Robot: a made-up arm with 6 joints. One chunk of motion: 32 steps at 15 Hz.
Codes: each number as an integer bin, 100 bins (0 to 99) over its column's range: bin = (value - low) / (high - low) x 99, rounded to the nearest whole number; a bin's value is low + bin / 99 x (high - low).
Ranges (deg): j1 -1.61..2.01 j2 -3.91..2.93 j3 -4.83..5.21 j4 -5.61..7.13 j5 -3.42..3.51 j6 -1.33..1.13
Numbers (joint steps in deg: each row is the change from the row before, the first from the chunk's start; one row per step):
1: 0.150 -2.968 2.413 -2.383 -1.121 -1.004
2: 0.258 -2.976 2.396 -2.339 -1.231 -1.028
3: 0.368 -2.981 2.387 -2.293 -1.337 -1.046
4: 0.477 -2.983 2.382 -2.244 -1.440 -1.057
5: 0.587 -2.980 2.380 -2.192 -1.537 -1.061
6: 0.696 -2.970 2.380 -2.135 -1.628 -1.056
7: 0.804 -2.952 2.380 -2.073 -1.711 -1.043
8: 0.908 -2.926 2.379 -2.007 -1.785 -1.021
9: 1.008 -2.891 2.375 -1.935 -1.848 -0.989
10: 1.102 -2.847 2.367 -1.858 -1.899 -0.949
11: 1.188 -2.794 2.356 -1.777 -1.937 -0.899
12: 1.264 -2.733 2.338 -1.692 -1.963 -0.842
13: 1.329 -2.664 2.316 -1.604 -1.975 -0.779
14: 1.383 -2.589 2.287 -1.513 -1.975 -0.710
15: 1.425 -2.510 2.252 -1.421 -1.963 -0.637
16: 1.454 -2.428 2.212 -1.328 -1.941 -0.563
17: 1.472 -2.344 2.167 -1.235 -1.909 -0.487
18: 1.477 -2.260 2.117 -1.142 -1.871 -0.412
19: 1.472 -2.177 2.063 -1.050 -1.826 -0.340
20: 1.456 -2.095 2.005 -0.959 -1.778 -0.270
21: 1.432 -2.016 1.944 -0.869 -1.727 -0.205
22: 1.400 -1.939 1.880 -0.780 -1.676 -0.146
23: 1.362 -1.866 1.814 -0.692 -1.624 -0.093
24: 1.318 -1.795 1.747 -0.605 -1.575 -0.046
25: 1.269 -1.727 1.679 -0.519 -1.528 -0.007
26: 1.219 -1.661 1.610 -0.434 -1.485 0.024
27: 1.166 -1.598 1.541 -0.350 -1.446 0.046
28: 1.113 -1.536 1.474 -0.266 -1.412 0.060
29: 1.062 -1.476 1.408 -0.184 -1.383 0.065
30: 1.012 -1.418 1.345 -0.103 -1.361 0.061
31: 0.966 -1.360 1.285 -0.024 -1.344 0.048
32: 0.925 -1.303 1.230 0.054 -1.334 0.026
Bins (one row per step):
1: 48 14 71 25 33 13
2: 51 14 71 25 31 12
3: 54 13 71 26 30 11
4: 57 13 71 26 28 11
5: 60 13 71 27 27 11
6: 63 14 71 27 26 11
7: 66 14 71 27 24 12
8: 69 14 71 28 23 12
9: 72 15 71 29 22 14
10: 74 15 71 29 22 15
11: 77 16 71 30 21 17
12: 79 17 71 30 21 20
13: 80 18 70 31 21 22
14: 82 19 70 32 21 25
15: 83 20 70 33 21 28
16: 84 21 69 33 21 31
17: 84 23 69 34 22 34
18: 84 24 69 35 22 37
19: 84 25 68 35 23 40
20: 84 26 67 36 23 43
21: 83 27 67 37 24 45
22: 82 29 66 38 25 48
23: 81 30 66 38 26 50
24: 80 31 65 39 26 52
25: 79 32 64 40 27 53
26: 77 33 64 40 28 54
27: 76 33 63 41 28 55
28: 74 34 62 42 29 56
29: 73 35 62 42 29 56
30: 72 36 61 43 29 56
31: 70 37 60 43 30 55
32: 69 38 60 44 30 55

